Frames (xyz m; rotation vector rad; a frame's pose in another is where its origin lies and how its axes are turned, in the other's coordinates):
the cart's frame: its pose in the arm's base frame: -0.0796 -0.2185 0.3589 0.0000 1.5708 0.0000
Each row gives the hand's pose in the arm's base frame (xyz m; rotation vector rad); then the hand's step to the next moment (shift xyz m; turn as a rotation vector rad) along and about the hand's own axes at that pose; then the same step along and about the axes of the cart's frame.
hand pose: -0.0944 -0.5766 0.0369 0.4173 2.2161 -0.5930
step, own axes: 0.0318 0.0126 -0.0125 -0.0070 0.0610 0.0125
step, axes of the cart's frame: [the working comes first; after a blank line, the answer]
step, axes of the arm's base frame: -0.0219 0.0205 -0.0206 0.0409 0.0436 -0.0189

0.0206 0.0205 -0.0219 0.0189 0.0436 0.0409
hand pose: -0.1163 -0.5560 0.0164 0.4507 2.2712 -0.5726
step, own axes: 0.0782 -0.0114 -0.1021 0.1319 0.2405 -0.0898
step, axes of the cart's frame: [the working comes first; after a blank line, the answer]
step, axes of the arm's base frame: -0.1162 0.0554 0.0099 -0.0251 0.2681 -0.1039

-0.0099 0.0554 -0.1162 0.1039 0.2681 -0.0251
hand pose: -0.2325 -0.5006 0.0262 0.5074 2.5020 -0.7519
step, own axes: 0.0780 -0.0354 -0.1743 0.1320 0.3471 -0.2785
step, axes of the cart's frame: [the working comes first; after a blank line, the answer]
step, axes of the arm's base frame: -0.1384 0.0913 0.1012 -0.0380 0.4625 -0.0091

-0.1012 0.0913 -0.1384 0.0091 0.4625 -0.0380
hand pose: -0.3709 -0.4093 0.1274 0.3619 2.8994 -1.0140
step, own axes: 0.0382 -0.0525 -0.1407 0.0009 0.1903 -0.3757
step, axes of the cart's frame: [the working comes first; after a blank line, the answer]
step, axes of the arm's base frame: -0.0451 0.0552 0.1376 0.0555 0.3773 0.1786

-0.1376 0.0552 -0.0451 -0.1786 0.3773 0.0555
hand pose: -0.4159 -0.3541 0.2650 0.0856 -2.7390 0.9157
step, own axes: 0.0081 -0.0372 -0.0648 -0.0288 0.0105 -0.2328
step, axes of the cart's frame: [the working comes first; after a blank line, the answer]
step, axes of the arm's base frame: 0.0113 0.0092 0.0737 0.0772 0.1471 0.1659

-0.0737 0.0092 0.0113 -0.1659 0.1471 0.0772
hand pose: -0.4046 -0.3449 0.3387 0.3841 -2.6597 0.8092
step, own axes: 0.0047 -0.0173 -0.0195 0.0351 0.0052 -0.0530
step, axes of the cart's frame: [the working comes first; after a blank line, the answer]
step, axes of the arm's base frame: 0.0063 -0.0034 0.0255 -0.0212 0.0292 0.0526

-0.0255 -0.0034 0.0063 -0.0526 0.0292 -0.0212
